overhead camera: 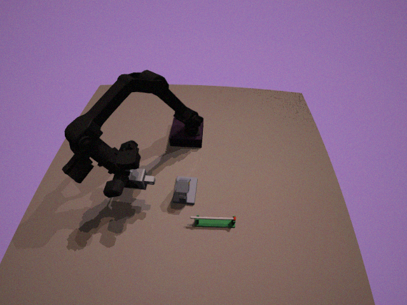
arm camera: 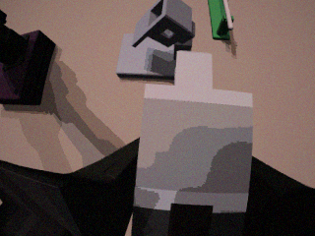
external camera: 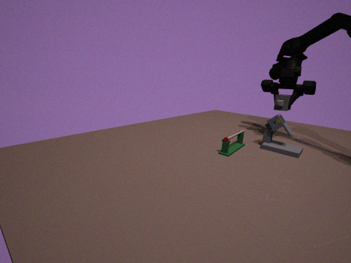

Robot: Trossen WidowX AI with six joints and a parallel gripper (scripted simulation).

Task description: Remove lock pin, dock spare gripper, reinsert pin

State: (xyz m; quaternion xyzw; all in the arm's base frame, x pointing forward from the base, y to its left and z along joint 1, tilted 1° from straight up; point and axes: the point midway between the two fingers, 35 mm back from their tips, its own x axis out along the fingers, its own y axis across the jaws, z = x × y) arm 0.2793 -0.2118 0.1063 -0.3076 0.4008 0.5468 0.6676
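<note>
Right now my gripper tip is 14 cm to the right of the grey mount and 7 cm above it. Round my gripper tip: green cradle (24 cm to the left, 12 cm ahead, 10 cm below); spare gripper (1 cm above).
</note>
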